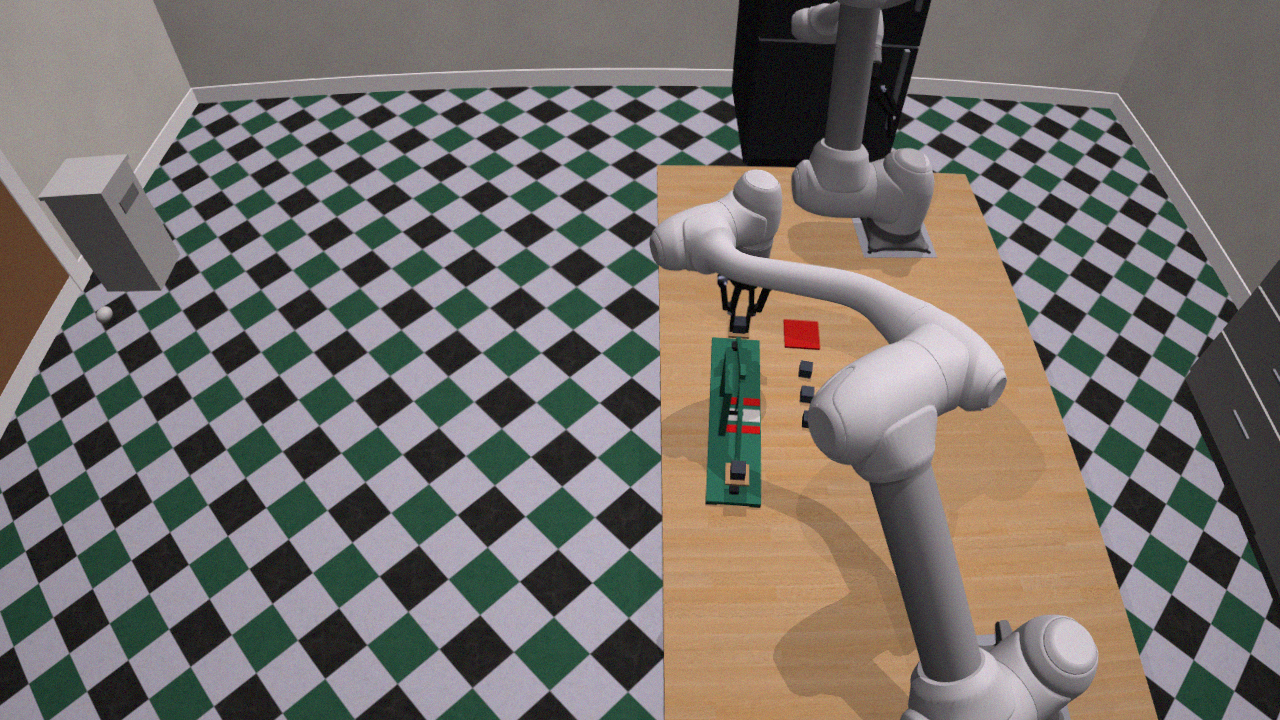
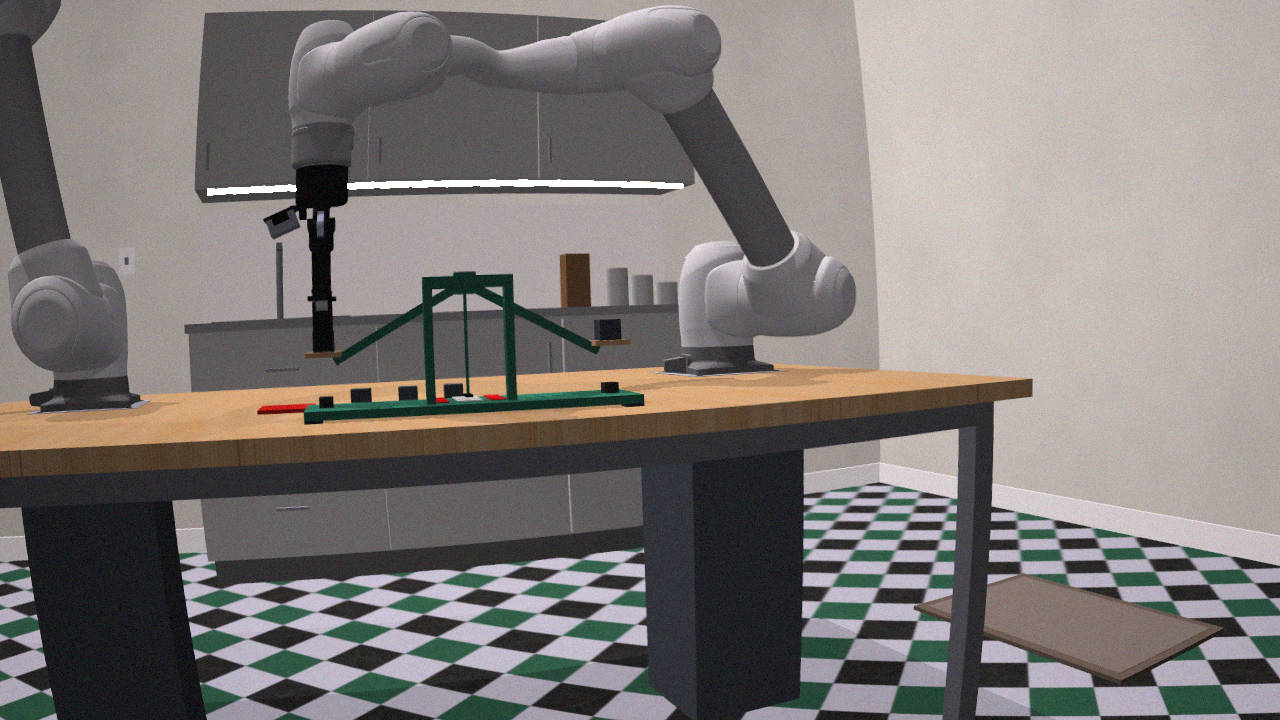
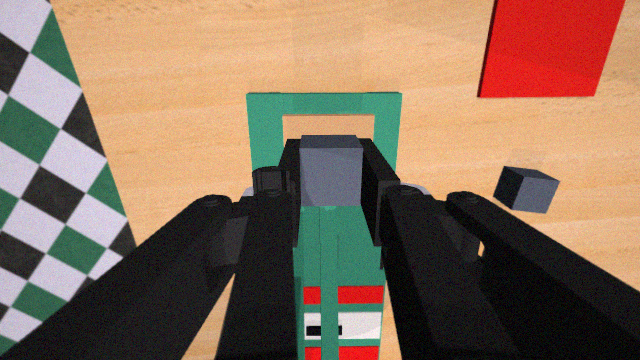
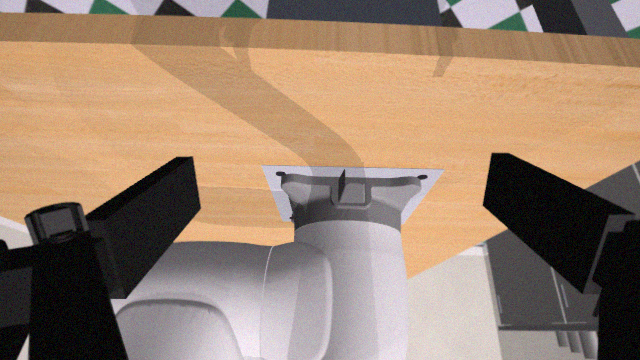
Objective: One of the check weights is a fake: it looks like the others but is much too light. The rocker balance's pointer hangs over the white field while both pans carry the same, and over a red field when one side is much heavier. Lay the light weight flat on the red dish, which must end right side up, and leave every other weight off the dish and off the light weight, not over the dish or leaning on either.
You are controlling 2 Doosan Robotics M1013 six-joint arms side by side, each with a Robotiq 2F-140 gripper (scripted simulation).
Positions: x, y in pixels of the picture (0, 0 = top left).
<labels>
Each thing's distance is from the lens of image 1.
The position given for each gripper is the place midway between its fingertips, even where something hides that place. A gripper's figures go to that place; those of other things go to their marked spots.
right gripper (image 1: 867, 135): 2.53 m
green rocker balance (image 1: 724, 362): 1.75 m
</labels>
